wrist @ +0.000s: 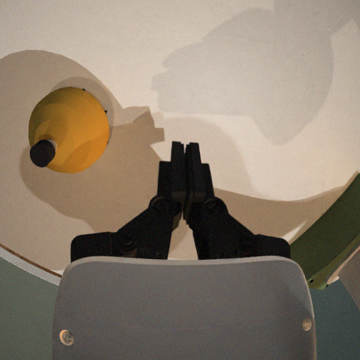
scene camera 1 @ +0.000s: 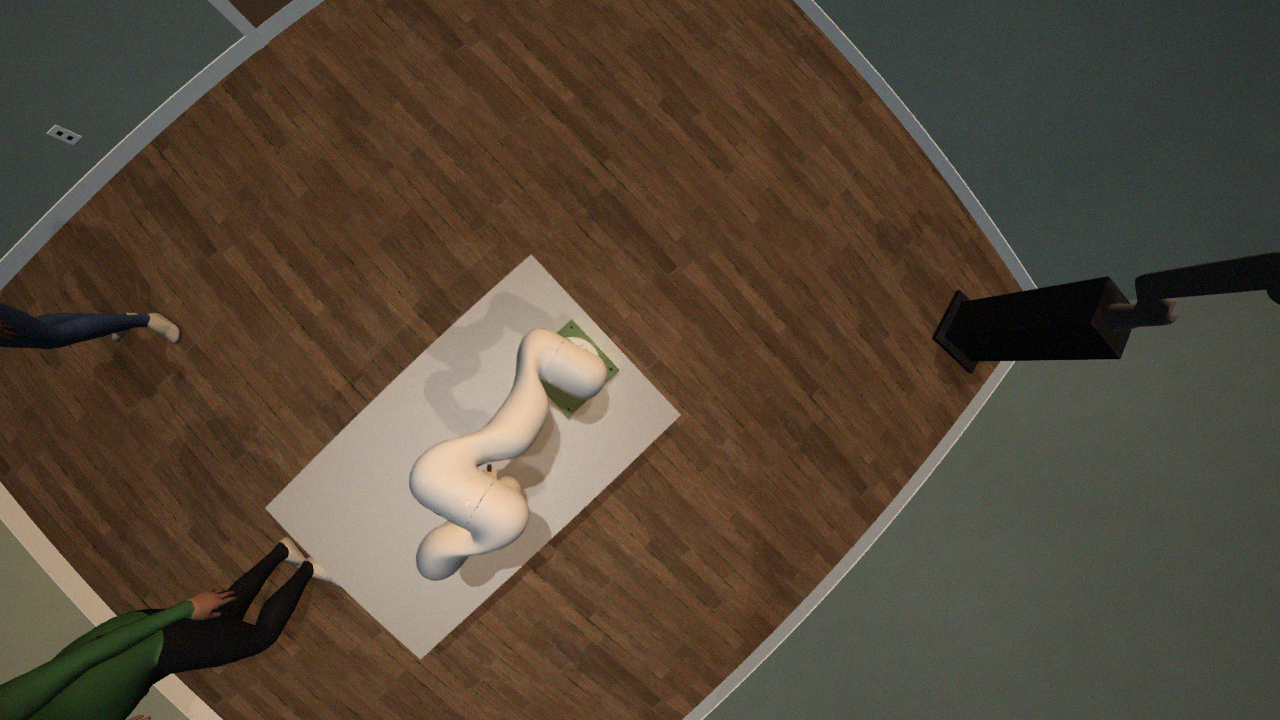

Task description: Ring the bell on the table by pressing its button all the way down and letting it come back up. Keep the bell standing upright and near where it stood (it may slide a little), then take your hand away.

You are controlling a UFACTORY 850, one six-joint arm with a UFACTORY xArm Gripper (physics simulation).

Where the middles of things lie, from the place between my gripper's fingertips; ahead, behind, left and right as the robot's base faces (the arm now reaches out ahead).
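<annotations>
My hand is 3 cm above the bell [wrist: 73, 121], 4 cm to the right of it and 10 cm short of it.
</annotations>
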